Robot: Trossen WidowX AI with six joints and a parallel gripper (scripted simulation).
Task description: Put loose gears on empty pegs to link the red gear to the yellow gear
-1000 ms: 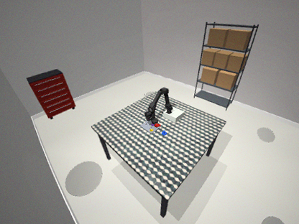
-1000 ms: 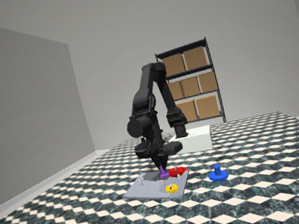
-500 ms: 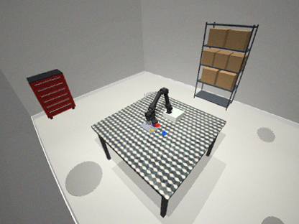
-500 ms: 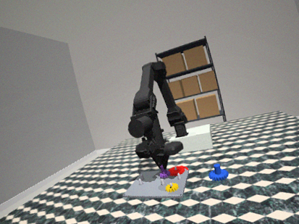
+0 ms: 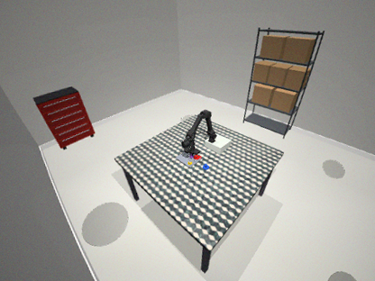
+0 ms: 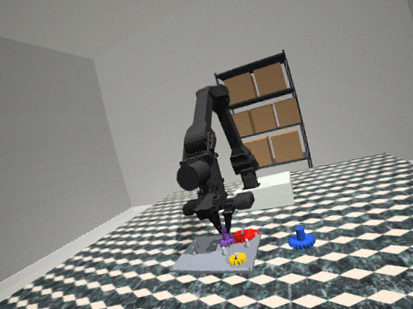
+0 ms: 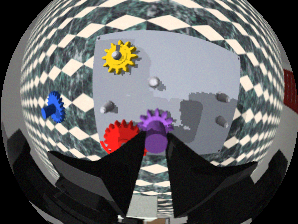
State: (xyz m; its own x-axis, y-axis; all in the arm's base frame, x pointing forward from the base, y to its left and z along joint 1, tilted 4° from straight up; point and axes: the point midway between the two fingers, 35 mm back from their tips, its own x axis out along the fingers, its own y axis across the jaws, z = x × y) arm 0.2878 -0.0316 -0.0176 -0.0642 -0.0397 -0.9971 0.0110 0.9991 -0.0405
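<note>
Now: gripper tip 1 cm above the small purple gear. Also, from my gripper tip: yellow gear 7 cm ahead, 5 cm to the left, 3 cm below; then red gear 3 cm behind, 4 cm to the left, 3 cm below; then blue gear 19 cm to the left, 3 cm below.
</note>
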